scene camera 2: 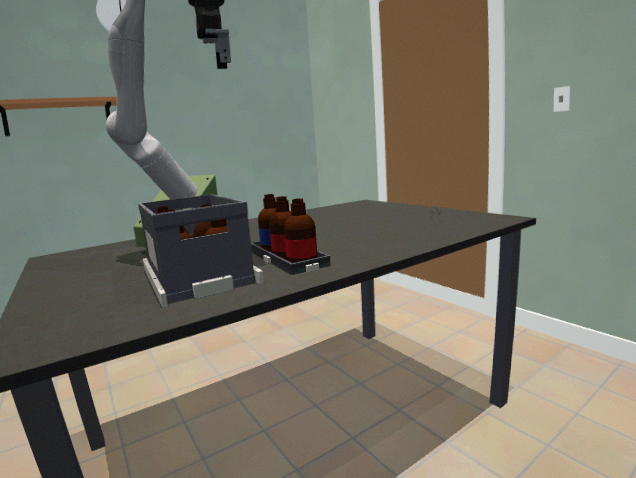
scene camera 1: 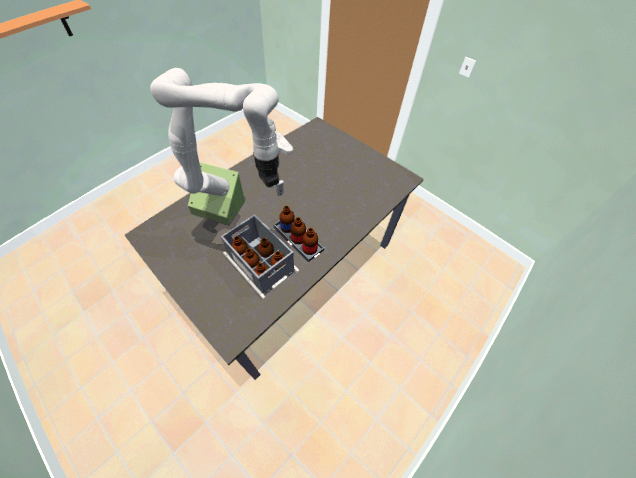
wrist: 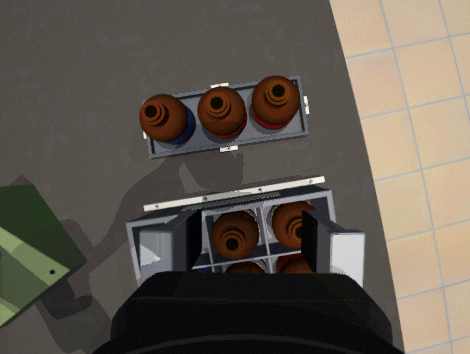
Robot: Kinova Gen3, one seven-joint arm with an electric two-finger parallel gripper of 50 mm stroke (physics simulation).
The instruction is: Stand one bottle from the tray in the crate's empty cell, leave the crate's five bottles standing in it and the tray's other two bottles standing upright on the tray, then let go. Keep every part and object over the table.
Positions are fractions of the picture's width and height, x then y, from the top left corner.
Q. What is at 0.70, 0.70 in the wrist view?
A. My gripper.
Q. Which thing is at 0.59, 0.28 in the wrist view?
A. A brown red-labelled bottle.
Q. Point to a blue-labelled bottle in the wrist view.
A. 0.35, 0.33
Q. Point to a brown red-labelled bottle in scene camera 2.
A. At 0.47, 0.49
